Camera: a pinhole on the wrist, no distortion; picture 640 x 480 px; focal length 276.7 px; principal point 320.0 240.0 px. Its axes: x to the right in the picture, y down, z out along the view. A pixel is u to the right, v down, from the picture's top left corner.
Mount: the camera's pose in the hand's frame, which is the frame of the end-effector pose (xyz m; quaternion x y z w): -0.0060 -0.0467 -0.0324 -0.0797 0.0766 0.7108 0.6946
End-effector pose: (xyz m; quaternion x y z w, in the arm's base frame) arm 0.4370 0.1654 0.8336 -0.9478 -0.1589 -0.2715 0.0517
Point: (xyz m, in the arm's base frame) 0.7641 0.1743 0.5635
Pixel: 350 159
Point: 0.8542 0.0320 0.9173
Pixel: outside the picture
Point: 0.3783 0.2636 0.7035
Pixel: 105 444
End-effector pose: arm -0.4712 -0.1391 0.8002 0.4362 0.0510 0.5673 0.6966
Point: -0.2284 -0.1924 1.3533
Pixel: 370 102
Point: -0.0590 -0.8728 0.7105
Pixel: outside the picture
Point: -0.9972 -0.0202 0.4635
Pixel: behind the camera
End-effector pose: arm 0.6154 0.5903 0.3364 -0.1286 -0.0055 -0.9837 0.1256
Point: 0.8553 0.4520 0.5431
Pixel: 461 345
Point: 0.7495 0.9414 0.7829
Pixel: 86 301
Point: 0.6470 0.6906 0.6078
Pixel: 210 221
